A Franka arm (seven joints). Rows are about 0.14 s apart.
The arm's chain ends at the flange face. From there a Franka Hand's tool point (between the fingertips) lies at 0.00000 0.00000 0.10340 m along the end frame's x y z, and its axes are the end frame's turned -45 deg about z.
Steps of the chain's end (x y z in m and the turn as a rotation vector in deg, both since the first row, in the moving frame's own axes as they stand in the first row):
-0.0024, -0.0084, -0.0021, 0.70, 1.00, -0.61
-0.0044, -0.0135, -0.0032, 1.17, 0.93, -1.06
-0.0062, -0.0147, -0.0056, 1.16, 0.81, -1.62
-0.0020, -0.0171, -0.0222, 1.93, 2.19, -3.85
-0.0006, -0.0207, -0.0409, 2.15, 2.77, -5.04
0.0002, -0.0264, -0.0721, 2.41, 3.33, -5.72
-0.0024, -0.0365, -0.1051, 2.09, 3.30, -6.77
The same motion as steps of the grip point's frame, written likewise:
0.0064, -0.0073, -0.0021, -0.21, 1.20, -0.61
0.0091, -0.0130, -0.0032, 0.17, 1.48, -1.06
0.0085, -0.0153, -0.0056, 0.25, 1.39, -1.62
0.0159, -0.0134, -0.0223, -0.18, 2.91, -3.85
0.0205, -0.0145, -0.0411, -0.44, 3.48, -5.04
0.0262, -0.0177, -0.0724, -0.65, 4.06, -5.72
0.0311, -0.0264, -0.1053, -0.86, 3.81, -6.77

